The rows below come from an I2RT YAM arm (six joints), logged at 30 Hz.
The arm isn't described. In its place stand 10 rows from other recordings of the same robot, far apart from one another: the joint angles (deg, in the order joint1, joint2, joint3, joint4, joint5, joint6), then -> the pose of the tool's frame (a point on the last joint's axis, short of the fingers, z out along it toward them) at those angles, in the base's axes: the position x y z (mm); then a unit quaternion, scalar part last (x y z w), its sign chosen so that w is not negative.
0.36 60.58 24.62 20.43 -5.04 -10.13 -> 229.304, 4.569, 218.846, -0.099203, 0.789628, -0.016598, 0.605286
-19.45 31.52 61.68 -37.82 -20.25 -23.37 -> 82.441, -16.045, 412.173, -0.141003, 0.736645, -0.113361, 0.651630
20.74 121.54 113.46 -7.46 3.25 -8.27 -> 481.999, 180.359, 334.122, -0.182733, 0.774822, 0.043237, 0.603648
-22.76 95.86 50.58 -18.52 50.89 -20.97 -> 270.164, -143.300, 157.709, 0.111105, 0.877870, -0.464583, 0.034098
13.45 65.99 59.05 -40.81 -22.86 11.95 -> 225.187, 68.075, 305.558, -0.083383, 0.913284, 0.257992, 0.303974
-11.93 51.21 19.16 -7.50 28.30 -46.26 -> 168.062, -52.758, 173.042, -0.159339, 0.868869, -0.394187, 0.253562
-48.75 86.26 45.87 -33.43 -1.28 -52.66 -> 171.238, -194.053, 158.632, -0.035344, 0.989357, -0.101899, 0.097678
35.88 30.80 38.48 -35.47 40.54 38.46 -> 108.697, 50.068, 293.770, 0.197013, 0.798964, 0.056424, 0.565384
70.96 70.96 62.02 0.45 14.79 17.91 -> 103.997, 273.490, 368.250, -0.260300, 0.709659, 0.383624, 0.530528
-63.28 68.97 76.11 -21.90 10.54 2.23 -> 113.922, -240.796, 422.134, 0.473892, 0.632979, -0.371400, 0.486648
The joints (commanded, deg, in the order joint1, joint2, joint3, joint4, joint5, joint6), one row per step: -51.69 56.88 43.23 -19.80 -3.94 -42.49; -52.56 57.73 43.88 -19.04 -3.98 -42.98; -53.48 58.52 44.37 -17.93 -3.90 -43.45; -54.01 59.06 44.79 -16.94 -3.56 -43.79; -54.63 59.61 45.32 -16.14 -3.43 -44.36; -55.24 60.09 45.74 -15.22 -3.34 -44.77; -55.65 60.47 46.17 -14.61 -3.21 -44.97; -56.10 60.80 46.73 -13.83 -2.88 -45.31; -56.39 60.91 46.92 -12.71 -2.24 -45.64; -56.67 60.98 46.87 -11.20 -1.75 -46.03; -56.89 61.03 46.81 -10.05 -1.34 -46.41; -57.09 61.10 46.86 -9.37 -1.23 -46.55; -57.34 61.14 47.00 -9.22 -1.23 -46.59; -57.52 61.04 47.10 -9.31 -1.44 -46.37; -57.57 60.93 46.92 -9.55 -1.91 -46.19
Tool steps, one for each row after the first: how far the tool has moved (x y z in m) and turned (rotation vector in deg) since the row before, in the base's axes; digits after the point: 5 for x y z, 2 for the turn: -0.00023 -0.00514 0.00213 -0.71 -0.06 -0.57; -0.00055 -0.00537 0.00191 -0.94 -0.16 -0.74; -0.00008 -0.00382 0.00217 -1.00 -0.15 -0.64; -0.00037 -0.00392 0.00248 -0.99 -0.02 -0.44; -0.00051 -0.00372 0.00227 -0.95 -0.18 -0.48; -0.00024 -0.00278 0.00219 -0.69 -0.19 -0.43; -0.00045 -0.00305 0.00345 -1.11 -0.20 -0.58; -0.00050 -0.00216 0.00263 -1.34 -0.19 -0.71; -0.00044 -0.00204 0.00201 -1.48 -0.30 -0.55; -0.00043 -0.00152 0.00143 -1.16 -0.14 -0.43; -0.00034 -0.00117 0.00122 -0.65 -0.22 -0.24; -0.00071 -0.00088 0.00097 -0.23 -0.11 -0.23; -0.00071 -0.00008 0.00085 0.07 -0.30 -0.07; -0.00030 0.00062 -0.00109 0.45 -0.13 0.31
